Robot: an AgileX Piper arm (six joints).
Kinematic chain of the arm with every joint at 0, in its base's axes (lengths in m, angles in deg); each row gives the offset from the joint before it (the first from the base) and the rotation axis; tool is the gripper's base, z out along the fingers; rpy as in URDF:
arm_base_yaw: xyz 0 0 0.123 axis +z
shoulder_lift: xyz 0 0 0 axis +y
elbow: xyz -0.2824 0 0.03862 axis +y
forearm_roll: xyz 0.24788 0 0.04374 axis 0.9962 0 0.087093
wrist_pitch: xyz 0 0 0 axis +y
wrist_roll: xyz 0.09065 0 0.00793 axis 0.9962 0 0.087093
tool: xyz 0 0 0 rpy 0 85.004 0
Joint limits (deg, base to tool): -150..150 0..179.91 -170..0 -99.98..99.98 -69.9..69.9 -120..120
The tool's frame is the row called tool.
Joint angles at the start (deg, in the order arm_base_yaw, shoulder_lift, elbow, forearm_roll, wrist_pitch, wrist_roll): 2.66, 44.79, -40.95, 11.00, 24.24, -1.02
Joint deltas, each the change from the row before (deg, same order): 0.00, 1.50, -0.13, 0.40, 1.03, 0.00; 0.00, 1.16, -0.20, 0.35, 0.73, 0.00; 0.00, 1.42, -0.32, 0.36, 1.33, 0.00; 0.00, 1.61, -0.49, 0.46, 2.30, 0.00; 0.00, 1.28, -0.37, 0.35, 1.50, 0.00; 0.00, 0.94, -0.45, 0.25, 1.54, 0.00; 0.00, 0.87, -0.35, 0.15, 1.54, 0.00; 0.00, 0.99, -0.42, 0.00, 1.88, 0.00; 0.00, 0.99, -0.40, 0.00, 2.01, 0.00; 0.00, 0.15, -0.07, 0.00, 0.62, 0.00; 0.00, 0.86, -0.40, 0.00, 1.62, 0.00
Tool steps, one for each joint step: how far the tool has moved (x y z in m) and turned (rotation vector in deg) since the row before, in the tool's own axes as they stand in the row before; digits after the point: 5 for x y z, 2 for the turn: 0.00259, -0.00037, 0.00655, 0.03, 2.37, 0.47; 0.00126, -0.00017, 0.00486, -0.01, 1.67, 0.40; 0.00178, -0.00017, 0.00576, 0.00, 2.41, 0.42; 0.00248, 0.00001, 0.00617, -0.07, 3.39, 0.52; 0.00136, -0.00004, 0.00494, -0.05, 2.39, 0.40; 0.00070, 0.00019, 0.00316, -0.07, 2.02, 0.27; 0.00110, 0.00003, 0.00306, -0.02, 2.05, 0.19; 0.00126, -0.00009, 0.00337, 0.06, 2.44, 0.08; 0.00147, -0.00012, 0.00336, 0.06, 2.59, 0.08; 0.00066, 0.00000, 0.00048, 0.00, 0.70, 0.01; 0.00070, -0.00005, 0.00270, 0.04, 2.07, 0.07
